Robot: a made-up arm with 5 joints.
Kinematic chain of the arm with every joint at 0, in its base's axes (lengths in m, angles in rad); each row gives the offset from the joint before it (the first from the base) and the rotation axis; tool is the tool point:
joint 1: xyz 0 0 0.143 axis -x
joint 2: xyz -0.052 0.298 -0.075 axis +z
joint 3: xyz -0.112 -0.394 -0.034 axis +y
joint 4: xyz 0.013 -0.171 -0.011 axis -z
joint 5: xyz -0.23 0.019 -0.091 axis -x
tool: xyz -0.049 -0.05 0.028
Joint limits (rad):
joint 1: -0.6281..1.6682
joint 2: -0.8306..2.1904
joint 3: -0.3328..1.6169
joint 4: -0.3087..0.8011
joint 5: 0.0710..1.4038
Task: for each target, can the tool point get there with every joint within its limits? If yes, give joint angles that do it. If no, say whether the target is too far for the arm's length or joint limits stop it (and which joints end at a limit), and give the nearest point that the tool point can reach.
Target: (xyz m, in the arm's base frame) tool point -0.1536 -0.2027 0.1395
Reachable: yes | joints -0.4345 0.3248 1.1860 0.5795 0.4021
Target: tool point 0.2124 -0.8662 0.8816
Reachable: no: joint limits stop it (at a limit: joint 3, joint 4, joint 5) | nearest point 0.0995 -0.3841 0.4705 | short by 0.644 m
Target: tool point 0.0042 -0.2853 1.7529
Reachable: no: too far | nearest point -0.0292 -0.1675 0.6227 | short by 1.137 m
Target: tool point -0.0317 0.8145 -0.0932
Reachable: no: joint limits stop it (at a limit: joint 2, joint 3) | nearest point 0.3661 0.4140 0.0229 | short by 0.576 m
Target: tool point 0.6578 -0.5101 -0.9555
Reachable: no: too far | nearest point 0.6850 -0.2110 -0.3115 | short by 0.711 m
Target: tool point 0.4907 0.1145 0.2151
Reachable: yes | joints 0.3910 1.6589 1.1290 0.0464 1.2684
